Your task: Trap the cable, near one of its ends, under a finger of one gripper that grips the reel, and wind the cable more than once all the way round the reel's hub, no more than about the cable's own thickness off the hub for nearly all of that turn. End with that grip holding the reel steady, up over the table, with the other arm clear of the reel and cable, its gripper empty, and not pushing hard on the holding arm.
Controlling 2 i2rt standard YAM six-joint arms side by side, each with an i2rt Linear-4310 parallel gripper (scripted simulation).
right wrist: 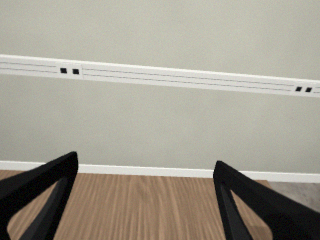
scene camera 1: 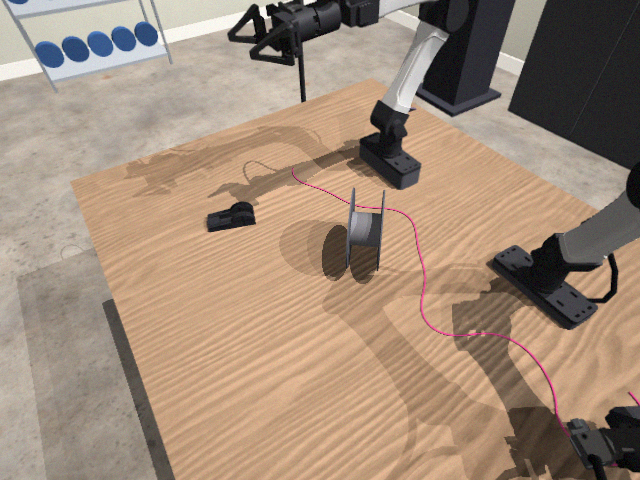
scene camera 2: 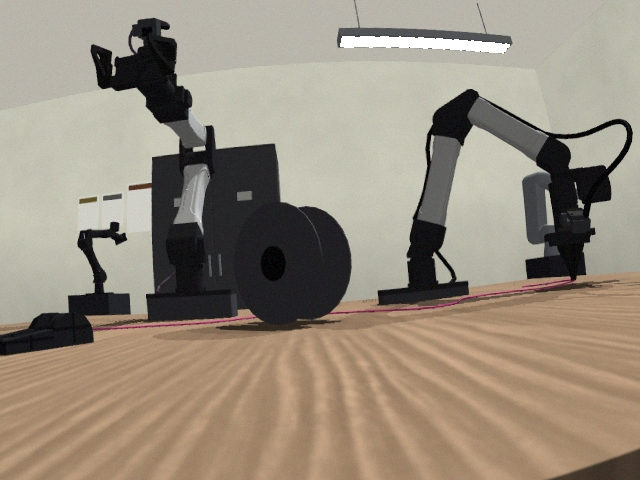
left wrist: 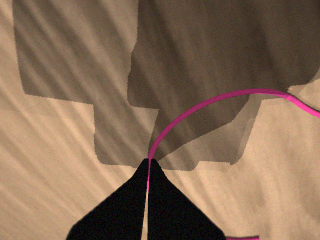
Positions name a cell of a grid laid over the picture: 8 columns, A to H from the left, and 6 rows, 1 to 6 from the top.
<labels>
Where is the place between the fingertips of my left gripper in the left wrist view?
At D5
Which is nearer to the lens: the dark grey reel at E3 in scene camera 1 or the small black device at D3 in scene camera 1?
The dark grey reel.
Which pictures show my right gripper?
The right wrist view, scene camera 1 and scene camera 2 only.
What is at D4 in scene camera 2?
A dark grey reel.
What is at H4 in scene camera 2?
My left gripper.
</labels>
